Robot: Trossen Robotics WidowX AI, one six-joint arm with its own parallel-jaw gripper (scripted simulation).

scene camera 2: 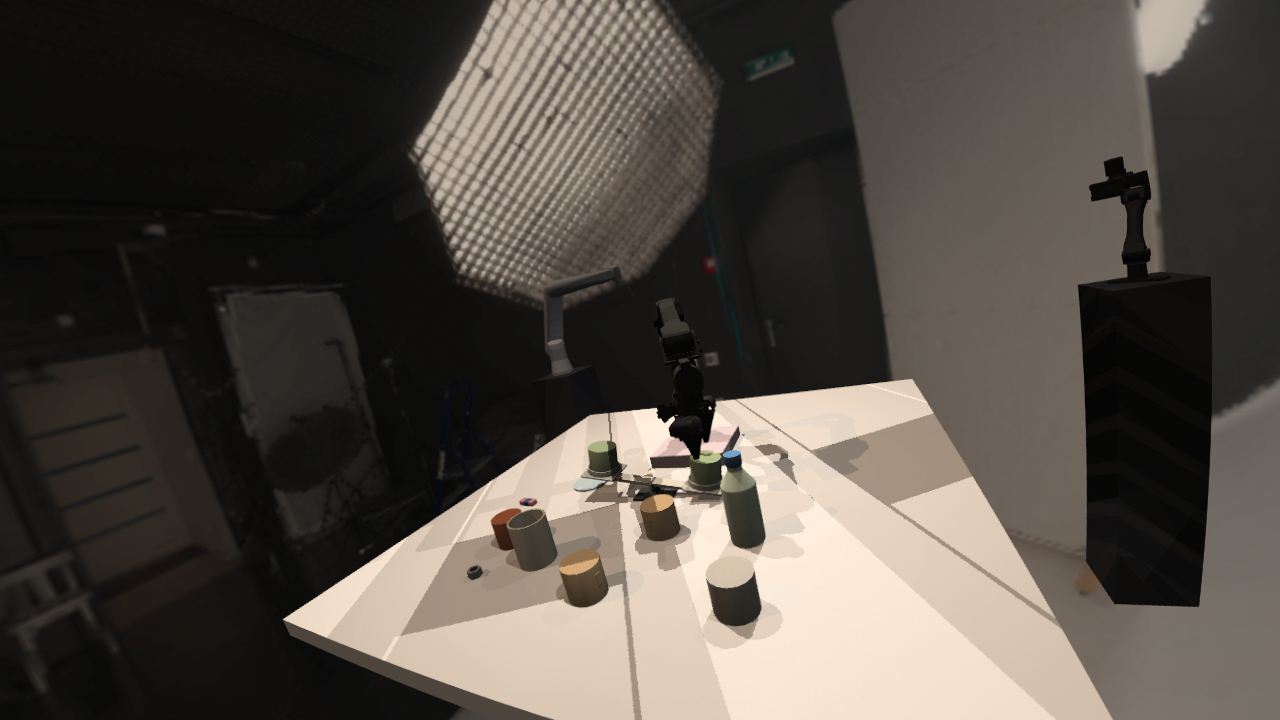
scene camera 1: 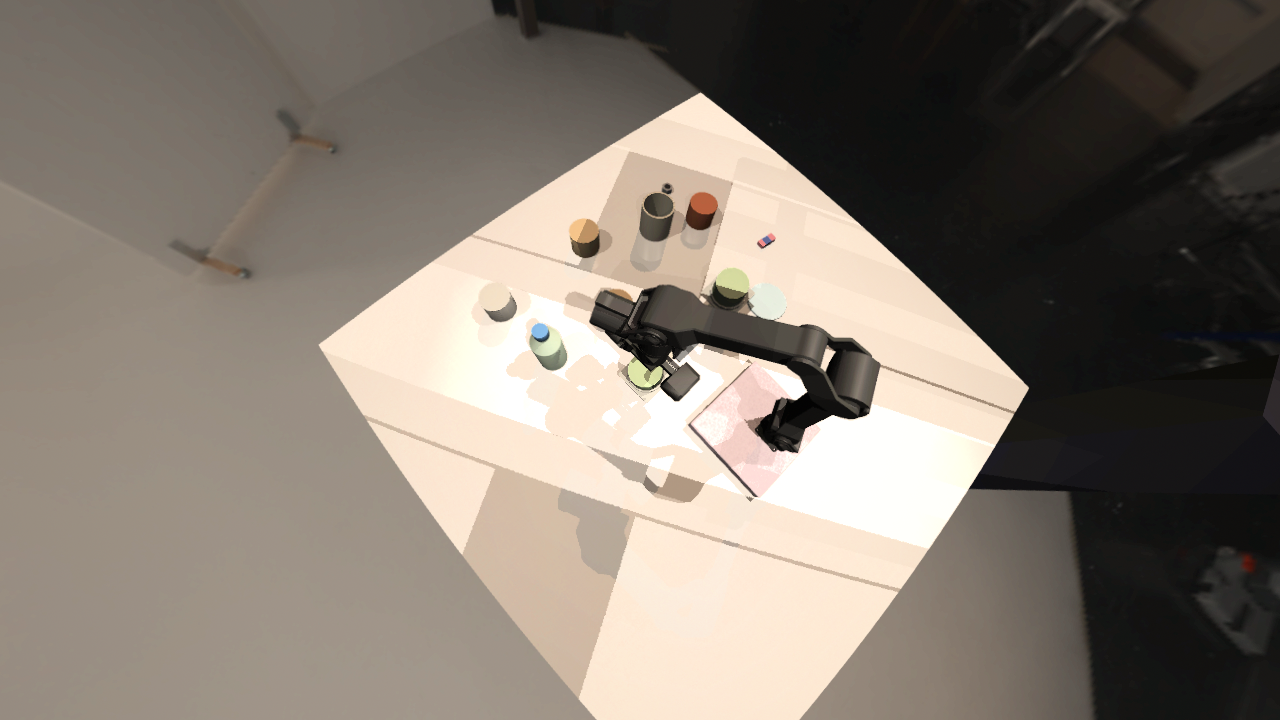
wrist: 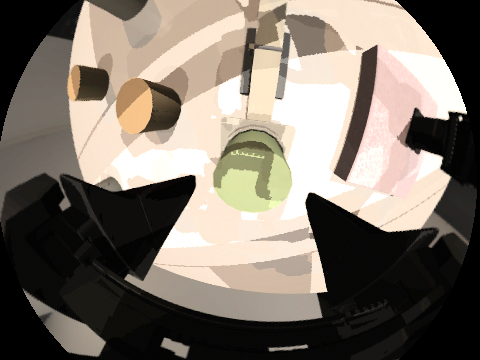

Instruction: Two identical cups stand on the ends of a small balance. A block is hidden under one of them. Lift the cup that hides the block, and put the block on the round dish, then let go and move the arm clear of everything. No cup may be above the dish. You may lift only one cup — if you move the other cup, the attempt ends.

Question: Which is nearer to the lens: the grey mug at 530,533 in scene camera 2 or the grey cylinder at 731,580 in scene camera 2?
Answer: The grey cylinder.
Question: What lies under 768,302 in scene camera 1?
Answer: A pale blue round dish.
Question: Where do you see a grey mug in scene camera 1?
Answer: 657,210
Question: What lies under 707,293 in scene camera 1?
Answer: A balance.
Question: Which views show my gripper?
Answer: Scene camera 2, scene camera 1 and the wrist view: all of them.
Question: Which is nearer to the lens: the balance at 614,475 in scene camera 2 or the grey cylinder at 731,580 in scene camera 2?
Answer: The grey cylinder.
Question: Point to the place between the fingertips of my gripper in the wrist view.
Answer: At 251,189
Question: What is my gripper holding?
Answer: Nothing.
